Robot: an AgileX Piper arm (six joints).
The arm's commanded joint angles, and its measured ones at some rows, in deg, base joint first. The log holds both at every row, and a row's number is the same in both.
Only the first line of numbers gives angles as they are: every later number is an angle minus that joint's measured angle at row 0.
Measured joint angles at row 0:
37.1, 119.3, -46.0, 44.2, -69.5, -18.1
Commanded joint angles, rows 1 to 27:
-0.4, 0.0, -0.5, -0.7, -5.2, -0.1
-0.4, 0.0, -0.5, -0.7, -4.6, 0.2
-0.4, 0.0, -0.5, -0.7, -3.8, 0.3
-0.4, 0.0, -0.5, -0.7, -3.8, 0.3
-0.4, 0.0, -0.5, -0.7, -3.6, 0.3
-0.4, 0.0, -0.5, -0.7, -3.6, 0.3
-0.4, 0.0, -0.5, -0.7, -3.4, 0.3
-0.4, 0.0, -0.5, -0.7, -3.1, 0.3
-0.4, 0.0, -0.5, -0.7, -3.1, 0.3
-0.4, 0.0, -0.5, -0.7, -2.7, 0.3
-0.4, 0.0, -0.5, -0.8, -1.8, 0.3
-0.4, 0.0, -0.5, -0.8, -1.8, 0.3
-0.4, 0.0, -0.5, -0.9, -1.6, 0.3
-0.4, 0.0, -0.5, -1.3, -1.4, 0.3
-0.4, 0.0, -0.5, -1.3, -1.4, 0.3
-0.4, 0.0, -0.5, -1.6, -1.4, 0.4
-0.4, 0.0, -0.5, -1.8, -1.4, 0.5
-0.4, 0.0, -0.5, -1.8, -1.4, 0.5
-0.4, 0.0, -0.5, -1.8, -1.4, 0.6
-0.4, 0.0, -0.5, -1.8, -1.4, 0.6
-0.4, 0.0, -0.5, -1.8, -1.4, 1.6
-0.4, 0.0, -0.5, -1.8, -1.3, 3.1
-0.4, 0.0, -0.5, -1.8, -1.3, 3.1
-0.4, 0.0, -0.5, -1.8, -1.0, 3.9
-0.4, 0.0, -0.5, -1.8, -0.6, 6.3
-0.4, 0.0, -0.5, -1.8, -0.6, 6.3
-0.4, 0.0, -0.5, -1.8, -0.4, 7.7
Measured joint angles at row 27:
-0.1, 0.0, 0.0, -0.4, 0.0, 4.8
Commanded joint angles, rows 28 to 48:
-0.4, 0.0, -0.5, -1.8, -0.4, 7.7
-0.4, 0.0, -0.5, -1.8, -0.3, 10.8
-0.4, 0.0, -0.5, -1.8, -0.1, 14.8
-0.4, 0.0, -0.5, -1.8, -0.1, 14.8
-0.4, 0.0, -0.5, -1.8, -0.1, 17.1
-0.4, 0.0, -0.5, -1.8, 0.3, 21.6
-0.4, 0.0, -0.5, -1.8, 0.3, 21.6
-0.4, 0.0, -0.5, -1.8, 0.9, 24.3
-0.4, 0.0, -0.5, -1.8, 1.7, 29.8
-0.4, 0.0, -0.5, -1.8, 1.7, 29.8
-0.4, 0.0, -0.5, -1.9, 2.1, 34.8
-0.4, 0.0, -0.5, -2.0, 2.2, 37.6
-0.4, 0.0, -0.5, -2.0, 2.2, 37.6
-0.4, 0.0, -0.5, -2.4, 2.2, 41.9
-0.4, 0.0, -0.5, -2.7, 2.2, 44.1
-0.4, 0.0, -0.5, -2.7, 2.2, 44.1
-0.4, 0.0, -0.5, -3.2, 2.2, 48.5
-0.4, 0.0, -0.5, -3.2, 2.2, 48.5
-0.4, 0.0, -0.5, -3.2, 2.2, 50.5
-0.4, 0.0, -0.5, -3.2, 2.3, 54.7
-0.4, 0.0, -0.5, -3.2, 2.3, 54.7
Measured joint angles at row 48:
-0.1, 0.0, 0.3, -0.3, 0.7, 47.9
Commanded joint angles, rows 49 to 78:
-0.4, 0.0, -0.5, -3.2, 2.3, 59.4
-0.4, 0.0, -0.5, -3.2, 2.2, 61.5
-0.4, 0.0, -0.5, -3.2, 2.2, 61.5
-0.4, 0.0, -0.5, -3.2, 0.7, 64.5
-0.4, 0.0, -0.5, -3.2, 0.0, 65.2
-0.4, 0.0, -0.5, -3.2, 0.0, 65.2
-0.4, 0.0, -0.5, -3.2, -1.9, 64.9
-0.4, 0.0, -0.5, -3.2, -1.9, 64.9
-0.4, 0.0, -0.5, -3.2, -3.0, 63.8
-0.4, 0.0, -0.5, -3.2, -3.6, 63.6
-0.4, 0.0, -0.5, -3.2, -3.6, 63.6
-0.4, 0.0, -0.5, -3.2, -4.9, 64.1
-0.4, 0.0, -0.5, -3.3, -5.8, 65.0
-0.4, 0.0, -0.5, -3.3, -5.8, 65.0
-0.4, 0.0, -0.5, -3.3, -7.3, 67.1
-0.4, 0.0, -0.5, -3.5, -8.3, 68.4
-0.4, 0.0, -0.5, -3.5, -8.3, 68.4
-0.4, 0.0, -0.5, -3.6, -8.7, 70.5
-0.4, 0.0, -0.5, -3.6, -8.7, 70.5
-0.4, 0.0, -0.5, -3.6, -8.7, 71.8
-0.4, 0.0, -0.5, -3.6, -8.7, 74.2
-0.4, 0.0, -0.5, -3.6, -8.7, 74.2
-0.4, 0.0, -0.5, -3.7, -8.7, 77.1
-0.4, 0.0, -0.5, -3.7, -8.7, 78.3
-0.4, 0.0, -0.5, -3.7, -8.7, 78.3
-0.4, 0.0, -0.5, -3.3, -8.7, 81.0
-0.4, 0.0, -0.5, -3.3, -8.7, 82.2
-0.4, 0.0, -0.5, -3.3, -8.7, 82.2
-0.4, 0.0, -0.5, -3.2, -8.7, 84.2
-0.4, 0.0, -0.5, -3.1, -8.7, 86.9
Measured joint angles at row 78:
-0.1, 0.4, 0.4, -0.3, 0.0, 82.7
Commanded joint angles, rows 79 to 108:
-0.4, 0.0, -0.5, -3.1, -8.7, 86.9
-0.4, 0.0, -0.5, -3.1, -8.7, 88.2
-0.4, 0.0, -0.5, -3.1, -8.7, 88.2
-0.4, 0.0, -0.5, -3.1, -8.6, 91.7
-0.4, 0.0, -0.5, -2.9, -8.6, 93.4
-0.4, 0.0, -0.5, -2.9, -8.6, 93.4
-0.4, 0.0, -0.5, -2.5, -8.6, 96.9
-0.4, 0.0, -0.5, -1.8, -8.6, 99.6
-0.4, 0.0, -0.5, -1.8, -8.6, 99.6
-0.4, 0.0, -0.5, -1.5, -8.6, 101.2
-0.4, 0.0, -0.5, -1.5, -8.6, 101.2
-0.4, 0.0, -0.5, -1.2, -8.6, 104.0
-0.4, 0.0, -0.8, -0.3, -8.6, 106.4
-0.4, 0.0, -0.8, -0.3, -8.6, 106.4
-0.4, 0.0, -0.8, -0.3, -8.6, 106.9
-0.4, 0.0, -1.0, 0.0, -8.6, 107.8
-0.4, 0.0, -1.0, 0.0, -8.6, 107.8
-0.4, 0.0, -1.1, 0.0, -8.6, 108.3
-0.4, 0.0, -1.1, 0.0, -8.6, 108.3
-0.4, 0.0, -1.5, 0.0, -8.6, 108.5
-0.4, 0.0, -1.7, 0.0, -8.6, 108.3
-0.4, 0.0, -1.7, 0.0, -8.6, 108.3
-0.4, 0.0, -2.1, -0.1, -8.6, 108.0
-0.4, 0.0, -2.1, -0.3, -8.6, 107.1
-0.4, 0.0, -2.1, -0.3, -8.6, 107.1
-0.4, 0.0, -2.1, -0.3, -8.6, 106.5
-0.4, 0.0, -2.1, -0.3, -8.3, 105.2
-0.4, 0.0, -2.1, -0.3, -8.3, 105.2
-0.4, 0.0, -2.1, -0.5, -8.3, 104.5
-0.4, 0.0, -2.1, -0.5, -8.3, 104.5
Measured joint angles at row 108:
0.1, 0.4, -0.2, 2.2, 0.9, 106.5
